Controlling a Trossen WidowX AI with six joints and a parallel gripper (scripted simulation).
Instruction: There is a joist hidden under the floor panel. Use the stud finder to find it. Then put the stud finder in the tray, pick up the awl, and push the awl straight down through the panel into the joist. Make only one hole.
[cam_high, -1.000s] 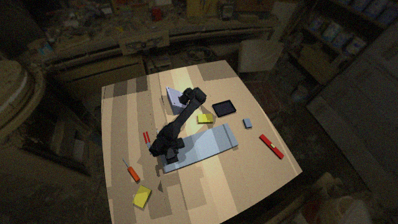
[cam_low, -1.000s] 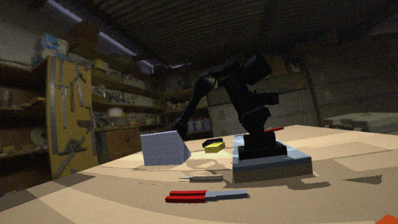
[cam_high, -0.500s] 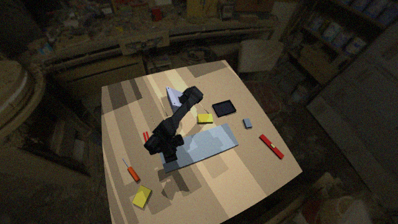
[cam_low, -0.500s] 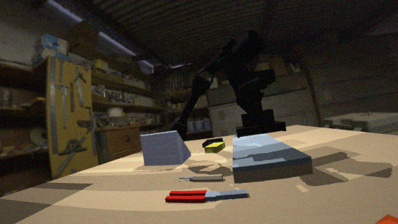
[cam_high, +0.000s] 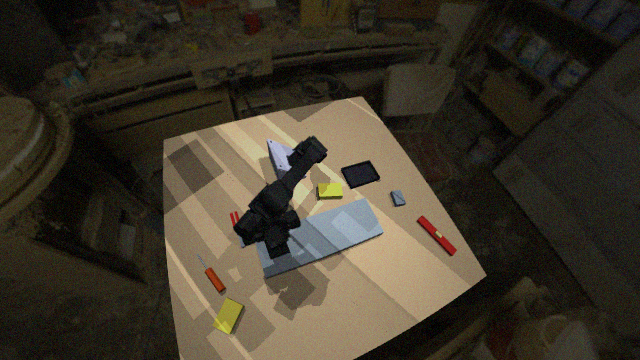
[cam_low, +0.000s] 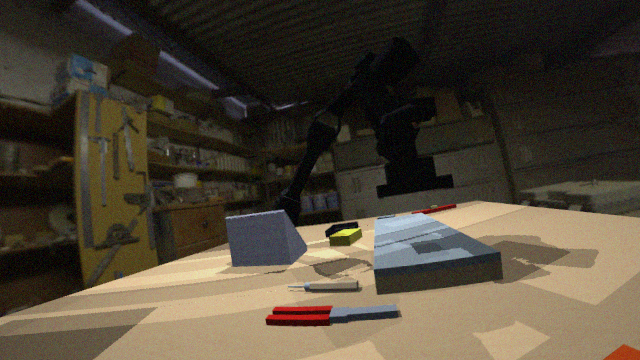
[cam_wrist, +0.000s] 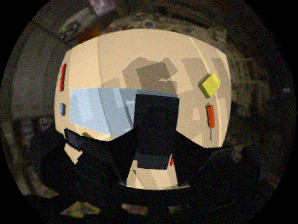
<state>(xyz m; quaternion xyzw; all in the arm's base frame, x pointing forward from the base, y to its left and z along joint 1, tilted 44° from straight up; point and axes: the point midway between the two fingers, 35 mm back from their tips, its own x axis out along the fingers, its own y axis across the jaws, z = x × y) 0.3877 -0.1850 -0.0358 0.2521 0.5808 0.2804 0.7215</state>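
The black tray lies 270 mm behind my gripper tip, 480 mm to the left of it and 150 mm below it. Round my gripper tip: stud finder (10 mm ahead, 20 mm above); then small grey block (90 mm behind, 610 mm to the left, 150 mm below); then awl (190 mm behind, 70 mm to the right, 160 mm below).
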